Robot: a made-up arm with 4 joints.
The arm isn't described. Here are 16 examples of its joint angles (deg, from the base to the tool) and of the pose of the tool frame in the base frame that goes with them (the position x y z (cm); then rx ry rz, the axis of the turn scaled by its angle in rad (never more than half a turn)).
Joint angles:
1: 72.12 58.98 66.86 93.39
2: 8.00 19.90 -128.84 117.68
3: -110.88 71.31 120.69 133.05
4: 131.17 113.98 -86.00 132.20
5: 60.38 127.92 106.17 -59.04
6: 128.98 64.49 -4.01 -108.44
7: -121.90 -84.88 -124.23 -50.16
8: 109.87 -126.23 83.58 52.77
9: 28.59 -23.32 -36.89 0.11
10: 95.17 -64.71 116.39 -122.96
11: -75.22 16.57 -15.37 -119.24
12: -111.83 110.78 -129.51 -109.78
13: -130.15 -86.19 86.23 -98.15
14: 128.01 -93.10 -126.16 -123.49
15: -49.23 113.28 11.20 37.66
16: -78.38 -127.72 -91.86 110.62
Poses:
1: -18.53 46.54 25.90 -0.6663 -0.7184 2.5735
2: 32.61 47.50 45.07 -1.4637 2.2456 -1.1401
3: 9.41 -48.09 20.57 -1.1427 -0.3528 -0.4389
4: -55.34 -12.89 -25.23 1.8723 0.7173 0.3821
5: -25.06 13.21 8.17 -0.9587 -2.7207 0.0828
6: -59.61 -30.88 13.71 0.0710 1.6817 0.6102
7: 37.18 -21.63 42.71 0.4059 2.2399 0.7033
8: -16.49 -43.48 16.34 0.6278 -2.9906 0.0499
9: -20.31 36.09 28.08 0.2184 -0.3425 -0.1432
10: -18.37 -17.94 17.10 0.7706 -1.4339 -2.6328
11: 70.47 1.26 25.54 1.6990 -1.4502 -1.2363
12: 30.13 -8.57 -25.98 0.9358 -0.2057 2.8589
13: 30.87 -13.99 7.69 0.1769 -0.1362 -0.6954
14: -13.84 -33.29 56.96 -2.4801 -0.6117 1.0721
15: 34.76 5.55 -0.54 0.5273 1.6984 0.1453
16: 39.16 53.43 7.02 0.0858 -0.4309 -2.8921
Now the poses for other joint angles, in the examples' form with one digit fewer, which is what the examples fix.
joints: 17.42 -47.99 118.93 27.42
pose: -7.9 35.6 48.8 -1.049 -1.224 2.072
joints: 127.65 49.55 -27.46 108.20
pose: -60.7 -0.7 35.0 -2.222 -1.596 1.503
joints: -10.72 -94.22 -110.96 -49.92
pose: 3.0 46.0 41.1 1.963 -2.044 -1.029
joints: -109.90 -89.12 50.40 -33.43
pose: 34.7 -7.4 22.3 -1.042 -0.466 -0.654
